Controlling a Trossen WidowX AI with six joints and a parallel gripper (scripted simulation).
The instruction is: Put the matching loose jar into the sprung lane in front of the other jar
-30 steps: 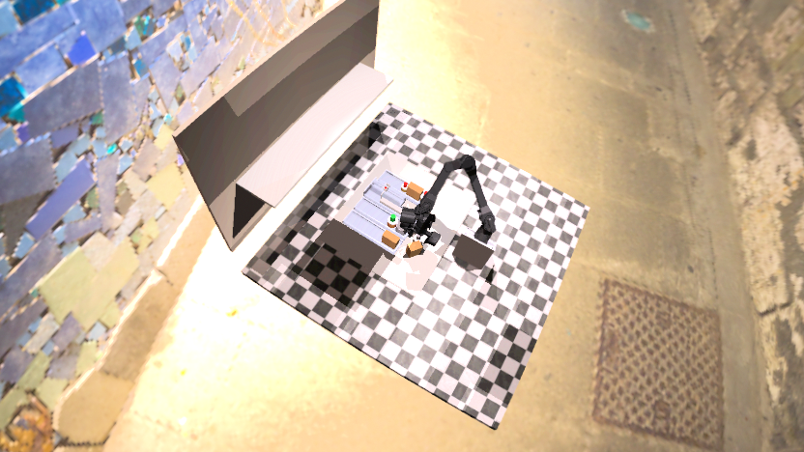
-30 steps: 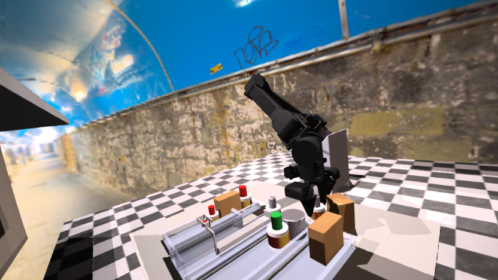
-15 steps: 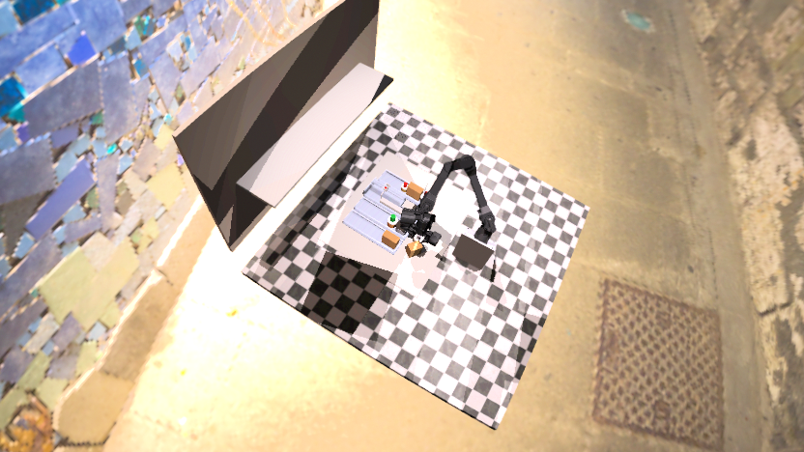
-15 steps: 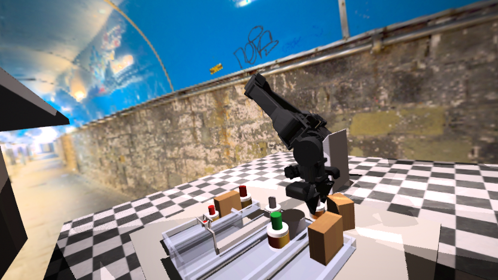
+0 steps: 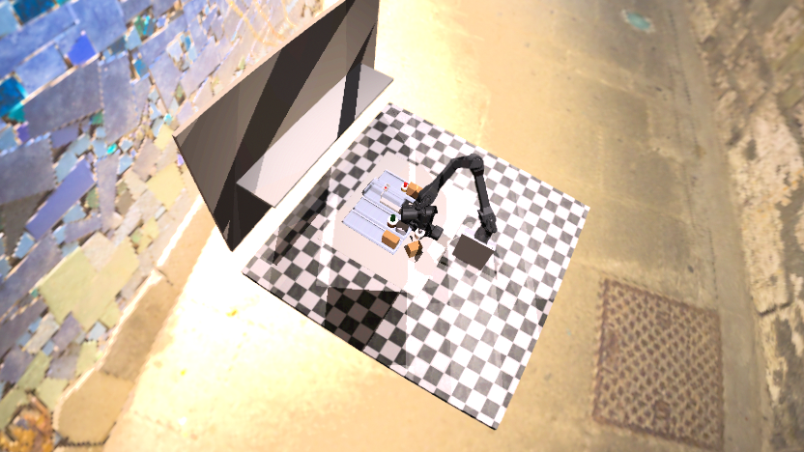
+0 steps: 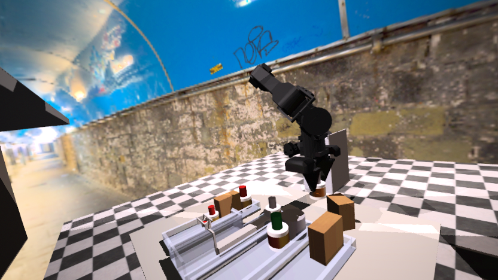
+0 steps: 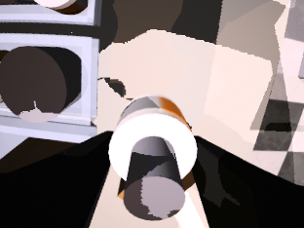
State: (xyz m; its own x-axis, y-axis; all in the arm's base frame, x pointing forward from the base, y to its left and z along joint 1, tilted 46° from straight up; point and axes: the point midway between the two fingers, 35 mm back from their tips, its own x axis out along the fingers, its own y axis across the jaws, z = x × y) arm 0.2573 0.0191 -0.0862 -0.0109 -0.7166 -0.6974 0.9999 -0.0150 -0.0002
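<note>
The grey cylinder lies 90 mm ahead of my gripper tip, 60 mm below it and 20 mm to the right of it. The rest, counted from my gripper tip: sprung lane 230 mm ahead, 130 mm to the right, 70 mm below.
</note>
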